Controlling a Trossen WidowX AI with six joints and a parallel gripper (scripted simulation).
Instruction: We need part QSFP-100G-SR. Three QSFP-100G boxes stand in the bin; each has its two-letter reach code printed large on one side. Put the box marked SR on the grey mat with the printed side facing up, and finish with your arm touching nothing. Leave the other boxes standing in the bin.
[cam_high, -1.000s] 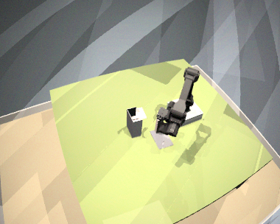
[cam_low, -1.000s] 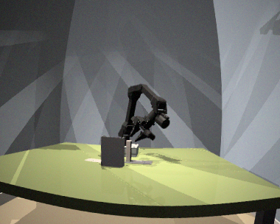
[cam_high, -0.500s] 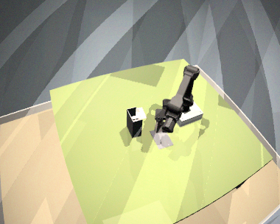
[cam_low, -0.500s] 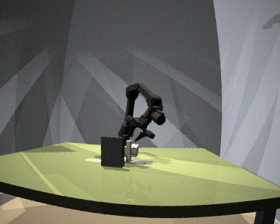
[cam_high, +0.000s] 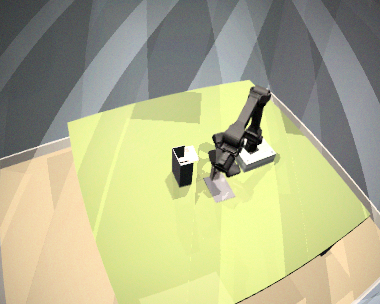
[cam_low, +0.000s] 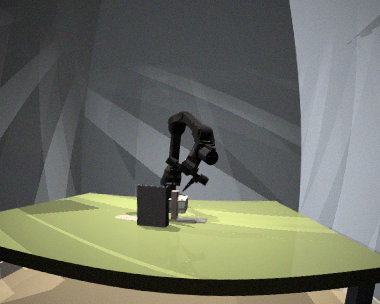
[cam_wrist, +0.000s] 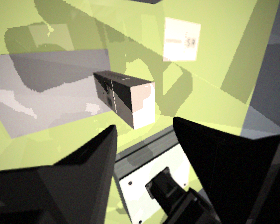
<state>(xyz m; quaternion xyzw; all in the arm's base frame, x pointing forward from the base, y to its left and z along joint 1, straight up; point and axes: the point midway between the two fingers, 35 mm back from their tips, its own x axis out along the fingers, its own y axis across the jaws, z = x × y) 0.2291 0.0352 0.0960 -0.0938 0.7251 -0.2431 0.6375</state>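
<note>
The grey mat lies 130 mm below my gripper tip, 50 mm to the left of it and 30 mm ahead of it. Also, from my gripper tip: white card: 200 mm to the right, 130 mm below, 20 mm ahead.
</note>
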